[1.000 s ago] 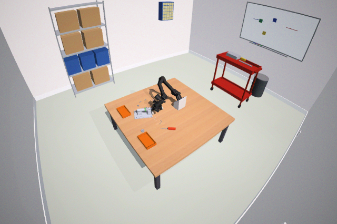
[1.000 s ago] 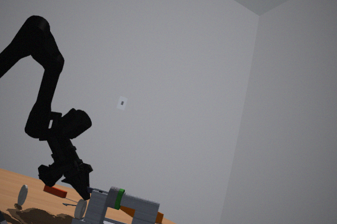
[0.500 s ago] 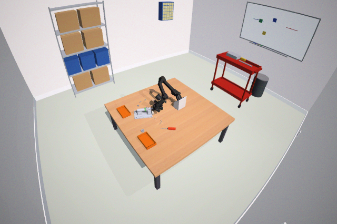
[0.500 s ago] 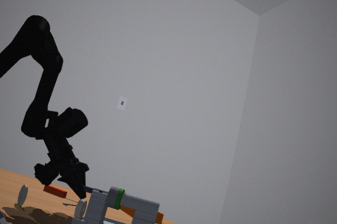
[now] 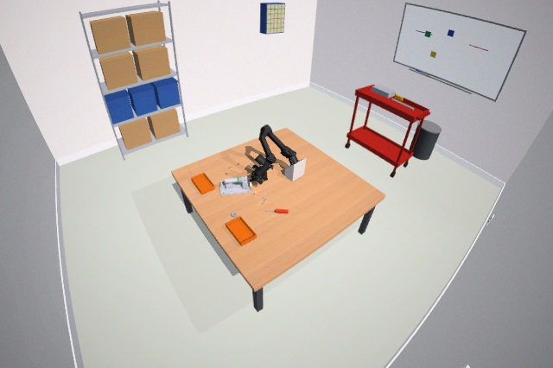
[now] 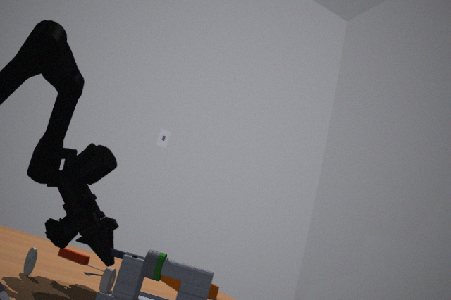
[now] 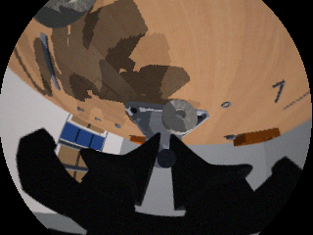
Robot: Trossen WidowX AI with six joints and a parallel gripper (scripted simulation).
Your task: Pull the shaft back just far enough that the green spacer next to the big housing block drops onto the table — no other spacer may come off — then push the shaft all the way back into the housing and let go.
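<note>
Now: the dark shaft 30 mm ahead of my gripper tip, 20 mm to the right of it and 20 mm above it. Also, from my gripper tip: green spacer: 80 mm ahead, 50 mm to the right, 20 mm above.
</note>
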